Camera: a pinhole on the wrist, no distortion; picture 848 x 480 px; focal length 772.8 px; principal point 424.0 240.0 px. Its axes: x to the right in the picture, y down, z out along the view. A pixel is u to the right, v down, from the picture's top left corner.
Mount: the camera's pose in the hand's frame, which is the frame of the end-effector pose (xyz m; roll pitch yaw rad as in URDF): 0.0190 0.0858 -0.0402 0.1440 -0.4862 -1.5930
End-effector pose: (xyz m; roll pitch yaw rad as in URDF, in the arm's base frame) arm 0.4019 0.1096 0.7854 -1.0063 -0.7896 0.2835
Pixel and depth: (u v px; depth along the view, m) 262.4 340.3 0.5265
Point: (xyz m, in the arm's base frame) 0.3714 0.6734 0.6844
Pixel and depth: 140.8 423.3 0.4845
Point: 0.4628 0.6686 0.6735
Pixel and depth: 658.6 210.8 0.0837
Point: 0.4216 0.2114 0.7444
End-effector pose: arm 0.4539 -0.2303 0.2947 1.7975 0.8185 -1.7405
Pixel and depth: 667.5 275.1 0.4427
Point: 0.0117 -0.1920 0.3605
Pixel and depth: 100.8 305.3 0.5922
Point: -0.0883 -0.4928 0.6300
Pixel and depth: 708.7 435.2 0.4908
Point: -0.0657 -0.2258 0.2728
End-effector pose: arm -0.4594 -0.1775 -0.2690 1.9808 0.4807 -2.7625
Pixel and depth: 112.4 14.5 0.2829
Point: -0.5730 0.0540 -0.0185
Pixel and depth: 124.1 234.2 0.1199
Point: -0.5680 -0.1001 -0.1370
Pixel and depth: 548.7 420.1 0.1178
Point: -0.5646 -0.0915 -0.2078
